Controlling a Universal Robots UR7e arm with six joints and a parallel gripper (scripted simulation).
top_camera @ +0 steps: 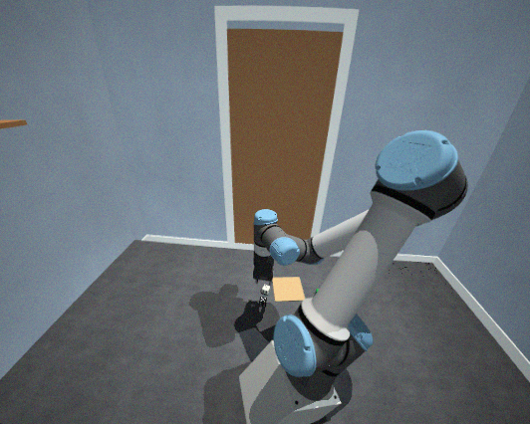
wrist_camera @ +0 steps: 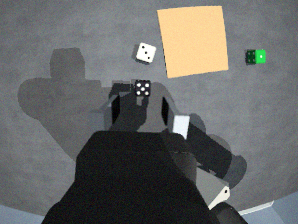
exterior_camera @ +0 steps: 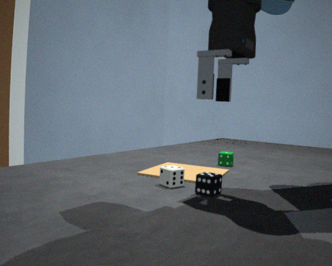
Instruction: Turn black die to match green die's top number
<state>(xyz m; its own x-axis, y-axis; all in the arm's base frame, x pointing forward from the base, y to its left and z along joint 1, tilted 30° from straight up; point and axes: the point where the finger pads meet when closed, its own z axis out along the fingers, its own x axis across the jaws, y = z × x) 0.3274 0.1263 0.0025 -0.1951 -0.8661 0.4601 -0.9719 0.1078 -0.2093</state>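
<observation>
My hand is 14 cm above the black die. Round my hand: white die 7 cm ahead, 2 cm to the right, 14 cm below; then tan mat 8 cm ahead, 12 cm to the right, 15 cm below; then green die 4 cm ahead, 27 cm to the right, 14 cm below.
</observation>
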